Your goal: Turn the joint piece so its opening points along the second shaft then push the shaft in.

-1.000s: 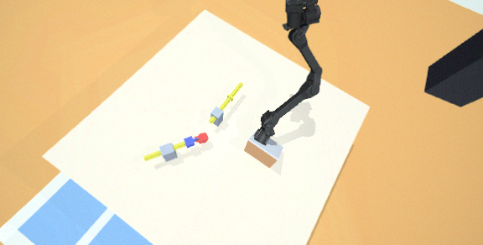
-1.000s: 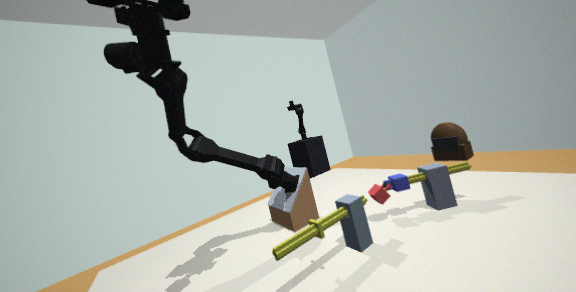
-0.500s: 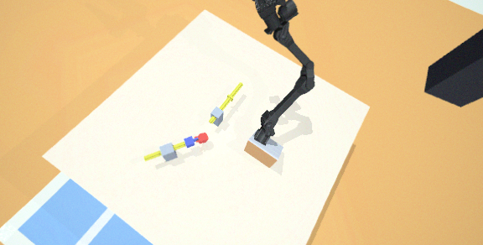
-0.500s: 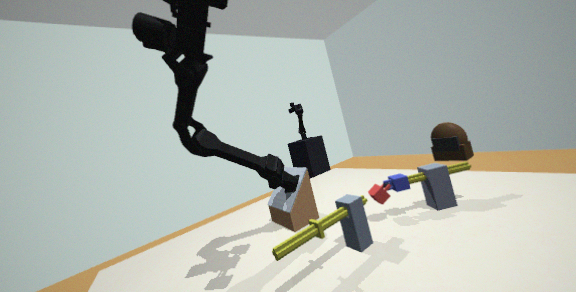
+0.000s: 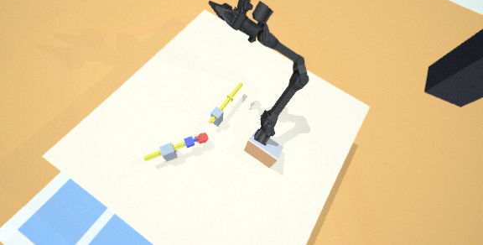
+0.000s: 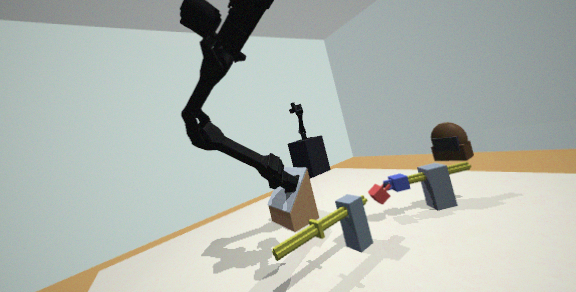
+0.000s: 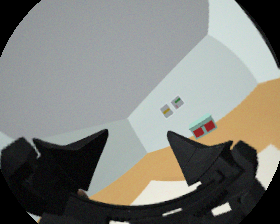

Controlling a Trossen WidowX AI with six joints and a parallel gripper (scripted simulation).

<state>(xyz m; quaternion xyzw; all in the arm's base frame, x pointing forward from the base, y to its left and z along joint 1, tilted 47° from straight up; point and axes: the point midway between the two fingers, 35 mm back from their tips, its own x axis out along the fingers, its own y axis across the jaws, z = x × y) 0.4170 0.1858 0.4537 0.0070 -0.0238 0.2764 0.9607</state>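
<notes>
My gripper tip is 580 mm above the red square joint piece, 300 mm to the right of it and 100 mm past it.
</notes>
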